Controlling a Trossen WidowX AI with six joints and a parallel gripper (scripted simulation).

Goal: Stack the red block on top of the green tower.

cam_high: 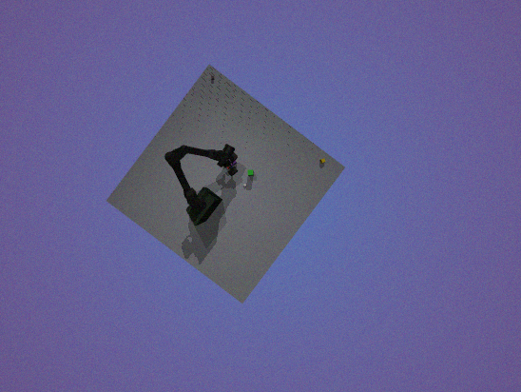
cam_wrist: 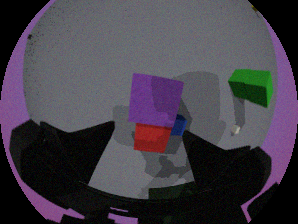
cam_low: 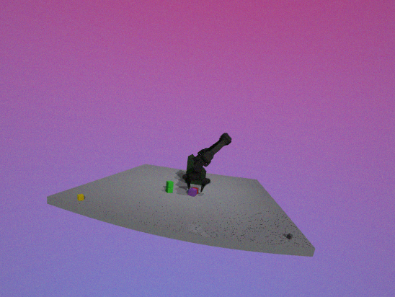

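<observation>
The red block is right at my gripper tip. From my gripper tip the other things lie so: purple block 40 mm ahead, 10 mm to the right; then tiny white speck 190 mm to the right, 30 mm behind, 10 mm below; then small grey object 520 mm to the left, 420 mm ahead, 10 mm below.
</observation>
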